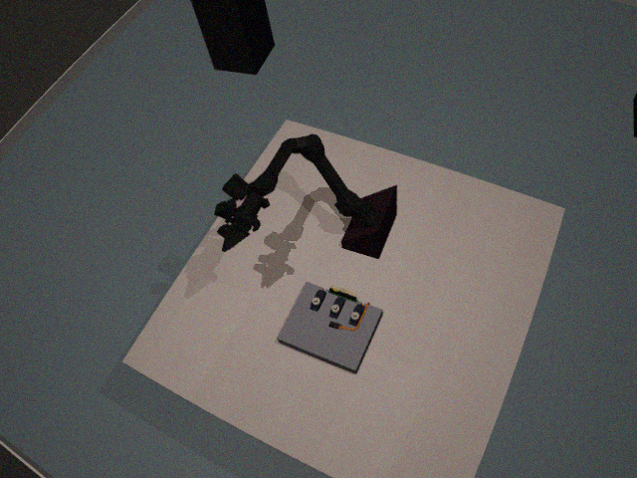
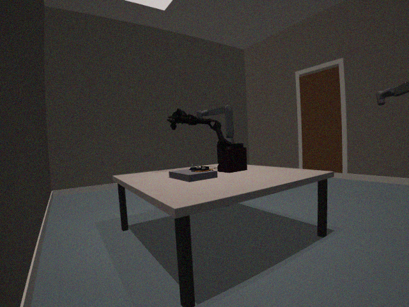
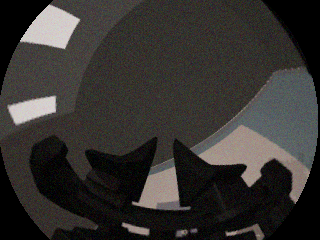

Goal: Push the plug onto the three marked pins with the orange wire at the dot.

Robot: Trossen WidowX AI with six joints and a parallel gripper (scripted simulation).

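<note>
Right now the grey printed holder is 450 mm below my gripper tip, 270 mm to the left of it and 20 mm ahead of it.
</note>
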